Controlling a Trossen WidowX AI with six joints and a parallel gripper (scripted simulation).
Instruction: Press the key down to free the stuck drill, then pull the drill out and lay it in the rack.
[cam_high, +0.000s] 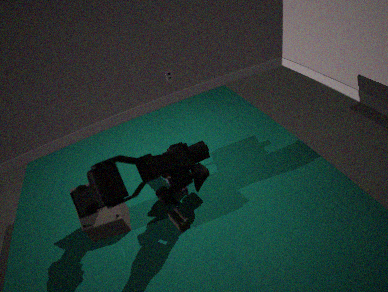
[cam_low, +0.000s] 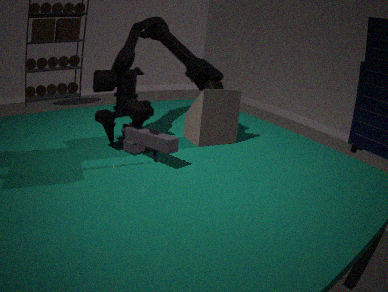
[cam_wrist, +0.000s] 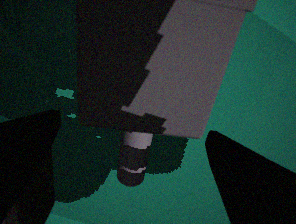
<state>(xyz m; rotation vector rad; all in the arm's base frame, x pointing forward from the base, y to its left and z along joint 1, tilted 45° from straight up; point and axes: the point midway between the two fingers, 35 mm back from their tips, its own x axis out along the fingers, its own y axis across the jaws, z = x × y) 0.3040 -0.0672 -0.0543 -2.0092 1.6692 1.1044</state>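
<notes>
Right now the drill is 20 mm behind my gripper tip, 50 mm to the left of it and 40 mm above it. Round my gripper tip: grey housing (40 mm behind, 110 mm to the left, 30 mm above); then dark brown block (50 mm behind, 80 mm to the right); then small dark key (50 mm behind, 130 mm to the left, 40 mm above).
</notes>
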